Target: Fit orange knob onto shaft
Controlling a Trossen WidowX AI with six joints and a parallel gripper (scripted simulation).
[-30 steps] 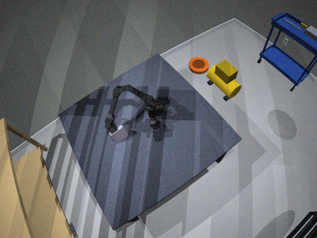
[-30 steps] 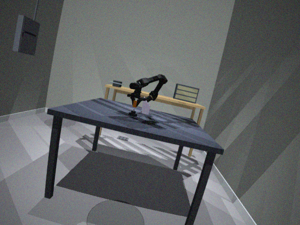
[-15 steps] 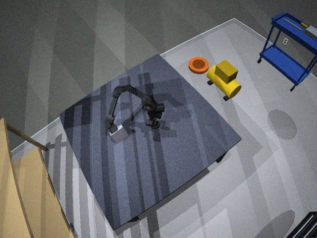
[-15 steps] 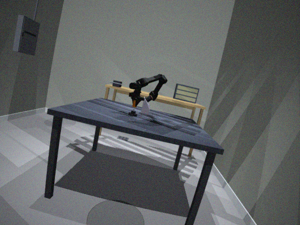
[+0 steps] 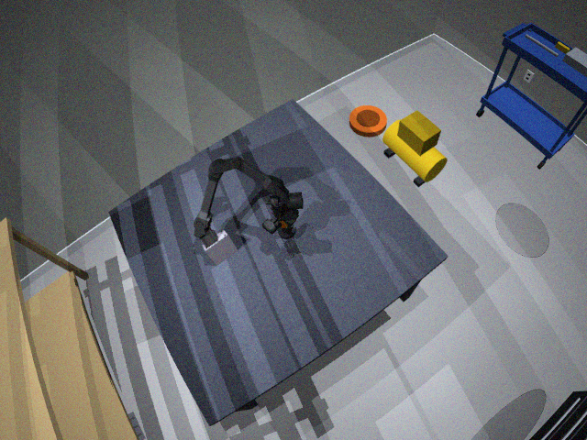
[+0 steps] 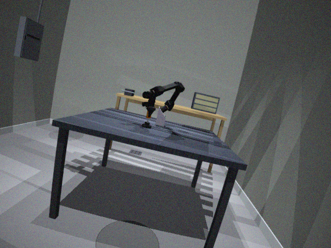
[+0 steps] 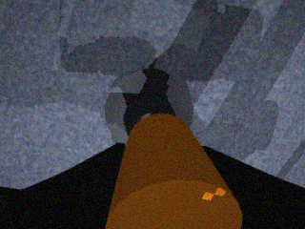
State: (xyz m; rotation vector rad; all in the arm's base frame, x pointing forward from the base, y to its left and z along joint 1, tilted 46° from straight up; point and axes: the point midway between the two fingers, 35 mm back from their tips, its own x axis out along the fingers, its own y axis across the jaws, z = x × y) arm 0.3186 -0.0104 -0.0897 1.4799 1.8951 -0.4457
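Right now the round dark pedestal is 10 mm ahead of my gripper tip and 60 mm below it. The rest, counted from my gripper tip: orange knob (30 mm above).
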